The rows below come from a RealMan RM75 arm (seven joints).
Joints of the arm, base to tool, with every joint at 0 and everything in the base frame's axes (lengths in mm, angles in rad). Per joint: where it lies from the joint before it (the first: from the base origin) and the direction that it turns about. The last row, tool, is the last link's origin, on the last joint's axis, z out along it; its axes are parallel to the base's.
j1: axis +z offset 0 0 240.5
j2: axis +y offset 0 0 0
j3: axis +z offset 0 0 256
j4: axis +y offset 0 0 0
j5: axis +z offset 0 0 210
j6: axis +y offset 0 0 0
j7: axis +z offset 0 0 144
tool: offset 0 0 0
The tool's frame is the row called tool.
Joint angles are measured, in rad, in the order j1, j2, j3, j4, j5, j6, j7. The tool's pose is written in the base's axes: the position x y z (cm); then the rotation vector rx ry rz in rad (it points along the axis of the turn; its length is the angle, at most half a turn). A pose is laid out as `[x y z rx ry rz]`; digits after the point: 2 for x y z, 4 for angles.
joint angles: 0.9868 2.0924 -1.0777 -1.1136 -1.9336 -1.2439 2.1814
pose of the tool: [-1.01 42.73 2.32 -2.7516 0.4139 0.7255]
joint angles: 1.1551 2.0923 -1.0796 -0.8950 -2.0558 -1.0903 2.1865
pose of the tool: [-2.94 45.52 -0.97 -2.7136 0.4447 0.5798]
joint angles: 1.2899 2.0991 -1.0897 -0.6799 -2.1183 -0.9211 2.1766
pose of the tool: [-4.06 47.18 -4.28 -2.6657 0.4634 0.4740]
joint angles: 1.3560 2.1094 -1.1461 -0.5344 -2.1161 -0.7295 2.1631
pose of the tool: [-4.02 48.24 -6.61 -2.5787 0.4557 0.4156]
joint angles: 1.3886 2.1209 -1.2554 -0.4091 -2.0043 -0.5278 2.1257
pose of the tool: [-3.23 48.84 -8.56 -2.4837 0.4624 0.4024]
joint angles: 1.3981 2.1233 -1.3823 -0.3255 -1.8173 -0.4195 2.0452
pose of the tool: [-2.10 48.82 -9.84 -2.4454 0.4690 0.3913]
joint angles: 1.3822 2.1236 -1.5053 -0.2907 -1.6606 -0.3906 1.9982
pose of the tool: [-0.65 48.33 -10.84 -2.4525 0.4944 0.3691]
